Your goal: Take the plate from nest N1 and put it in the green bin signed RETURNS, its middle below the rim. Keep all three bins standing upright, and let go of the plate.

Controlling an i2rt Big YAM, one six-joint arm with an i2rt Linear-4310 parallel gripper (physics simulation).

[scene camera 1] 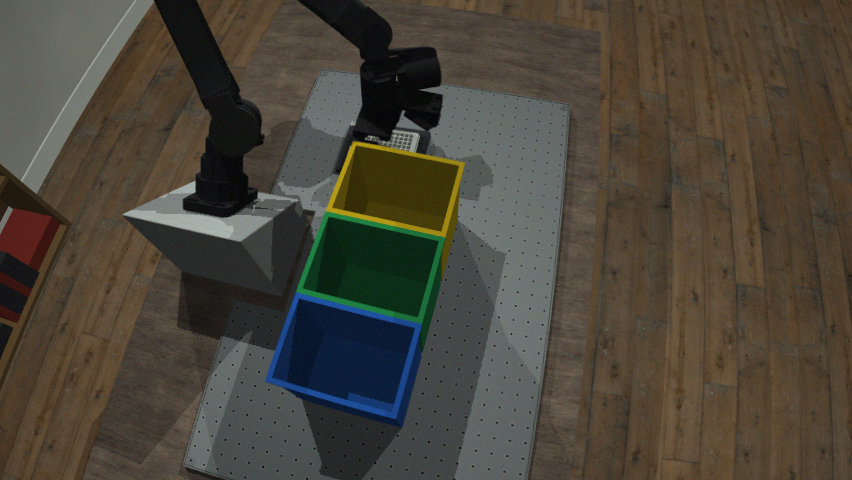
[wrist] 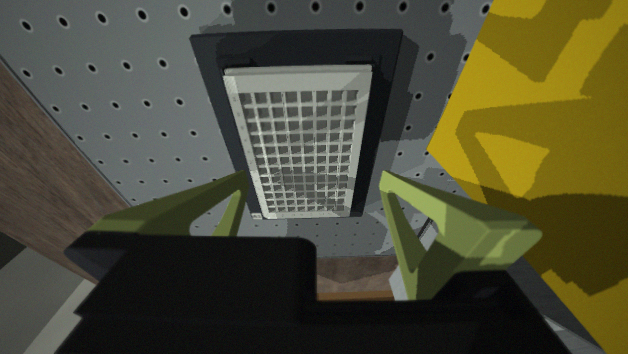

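Note:
A yellow bin [scene camera 1: 414, 191] is visible, and the wrist view shows the yellow bin [wrist: 528, 128] as well. A green bin [scene camera 1: 389, 270] and a blue bin [scene camera 1: 360, 362] are also part of the scene; in the wrist view the green bin is out of frame, and the blue bin is out of frame in the wrist view too. The gripper [scene camera 1: 380, 145] can be seen as well, and the wrist view includes the gripper [wrist: 314, 177].

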